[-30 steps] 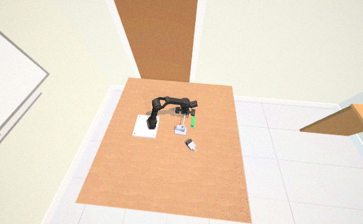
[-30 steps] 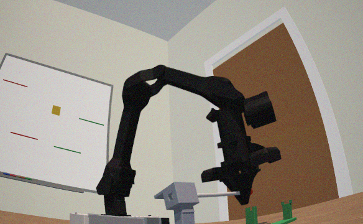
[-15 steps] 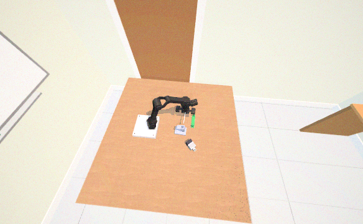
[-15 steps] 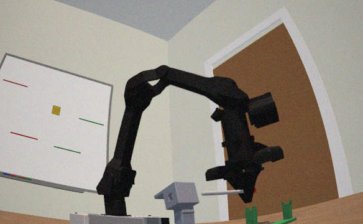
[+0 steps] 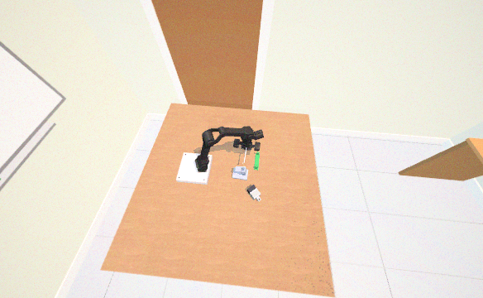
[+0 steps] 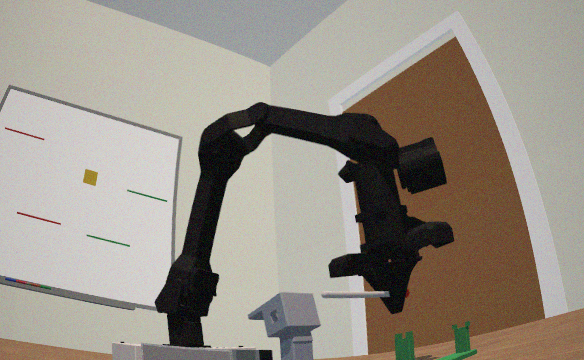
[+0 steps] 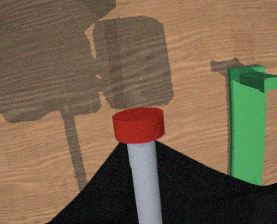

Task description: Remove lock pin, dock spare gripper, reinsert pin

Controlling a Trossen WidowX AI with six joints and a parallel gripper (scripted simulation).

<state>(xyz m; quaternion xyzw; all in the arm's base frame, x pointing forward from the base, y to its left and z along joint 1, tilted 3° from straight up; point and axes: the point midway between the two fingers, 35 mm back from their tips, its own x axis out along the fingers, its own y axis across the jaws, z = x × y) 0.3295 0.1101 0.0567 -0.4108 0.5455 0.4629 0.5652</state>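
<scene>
Now: gripper tip 8 cm short of the green stand, 7 cm to the left of it and 6 cm above it. Round my gripper tip: grey mount: 5 cm behind, 16 cm to the right, 3 cm below; then spare gripper: 3 cm ahead, 32 cm to the right, 6 cm below.
</scene>
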